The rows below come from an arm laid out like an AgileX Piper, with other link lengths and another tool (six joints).
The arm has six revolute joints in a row. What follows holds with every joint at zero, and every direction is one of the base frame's.
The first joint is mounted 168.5 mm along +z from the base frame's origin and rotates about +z.
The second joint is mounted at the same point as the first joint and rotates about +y.
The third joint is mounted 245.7 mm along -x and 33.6 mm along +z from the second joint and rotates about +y.
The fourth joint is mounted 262.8 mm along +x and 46.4 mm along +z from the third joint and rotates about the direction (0.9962, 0, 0.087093).
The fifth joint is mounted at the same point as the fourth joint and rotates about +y.
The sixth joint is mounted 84.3 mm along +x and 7.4 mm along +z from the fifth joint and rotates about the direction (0.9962, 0, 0.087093).
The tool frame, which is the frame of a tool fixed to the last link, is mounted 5.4 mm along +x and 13 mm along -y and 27.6 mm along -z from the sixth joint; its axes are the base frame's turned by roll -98.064, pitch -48.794 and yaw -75.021 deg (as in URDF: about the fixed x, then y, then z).
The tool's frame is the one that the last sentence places.
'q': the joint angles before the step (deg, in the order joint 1, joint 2, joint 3, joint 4, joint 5, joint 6). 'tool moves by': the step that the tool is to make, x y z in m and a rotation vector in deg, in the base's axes. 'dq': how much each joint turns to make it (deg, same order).
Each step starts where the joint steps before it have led.
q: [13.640, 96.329, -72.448, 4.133, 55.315, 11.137]
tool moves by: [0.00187, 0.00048, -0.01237, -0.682, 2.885, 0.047]
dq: [0.001, 2.262, 0.001, 0.000, 0.703, 0.001]
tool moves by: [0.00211, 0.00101, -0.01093, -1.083, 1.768, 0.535]
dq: [0.278, 1.975, -0.001, -0.681, 0.001, 0.000]
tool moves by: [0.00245, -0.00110, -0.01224, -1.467, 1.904, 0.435]
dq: [0.000, 2.202, -0.001, -1.059, 0.000, -0.001]
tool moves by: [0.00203, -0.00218, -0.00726, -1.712, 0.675, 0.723]
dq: [0.000, 1.302, 0.002, -1.665, -0.237, 0.000]
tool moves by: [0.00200, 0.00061, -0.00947, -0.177, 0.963, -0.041]
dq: [0.000, 1.640, -0.003, 0.072, -0.660, 0.000]
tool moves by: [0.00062, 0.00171, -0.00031, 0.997, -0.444, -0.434]
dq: [0.000, -0.001, 0.003, 0.992, -0.672, -0.049]
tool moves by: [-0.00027, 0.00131, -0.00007, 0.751, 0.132, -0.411]
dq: [-0.001, 0.000, 0.001, 0.865, -0.053, -0.001]
